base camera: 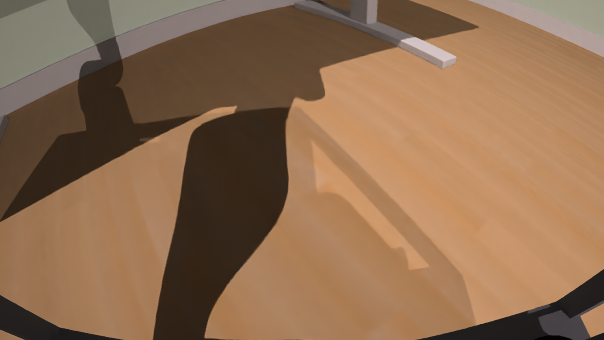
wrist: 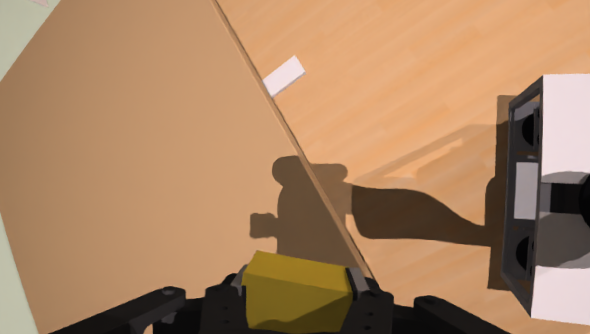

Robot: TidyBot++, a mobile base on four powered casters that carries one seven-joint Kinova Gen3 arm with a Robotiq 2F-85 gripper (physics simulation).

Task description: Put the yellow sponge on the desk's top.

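Places are measured from the arm's base along level axes (x ahead, y left, z up), in centimetres.
Pixels of known places: gripper, between the fingertips: [wrist: 301,285].
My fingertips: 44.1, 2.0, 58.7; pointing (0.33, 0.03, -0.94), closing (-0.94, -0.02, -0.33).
For each thing: its top centre in the pictures, then the offset to it from my fingertips, as dx, dy, dz. "spot": a spot on its surface instead. Level surfaces: height alone.
- yellow sponge, a spot on its surface: [wrist: 299,295] spot: -1.2, -0.9, +3.4
- desk's top, height of its surface: dz -26.4
- desk leg, a spot on its surface: [base camera: 363,11] spot: +64.9, -24.7, -91.5
The yellow sponge [wrist: 299,295] is at the bottom of the wrist view, gripped on its left and right sides. My gripper [wrist: 301,285] is shut on it. The desk's top [wrist: 150,125] is a wide brown board filling the left half of the wrist view, below the gripper's level. Its long edge runs slantwise from the top middle down to just right of the sponge. The arm's shadow falls across this edge. The sponge appears over the desk's top near that edge; its height above the board is hard to tell. The gripper and sponge do not show in the base view.
A white desk foot [base camera: 425,49] [wrist: 284,76] sticks out past the desk's edge, with a desk leg [base camera: 363,11] above it in the base view. My mobile base [wrist: 565,125] stands on the floor at the right of the wrist view. A pale green wall [base camera: 40,52] runs behind the desk.
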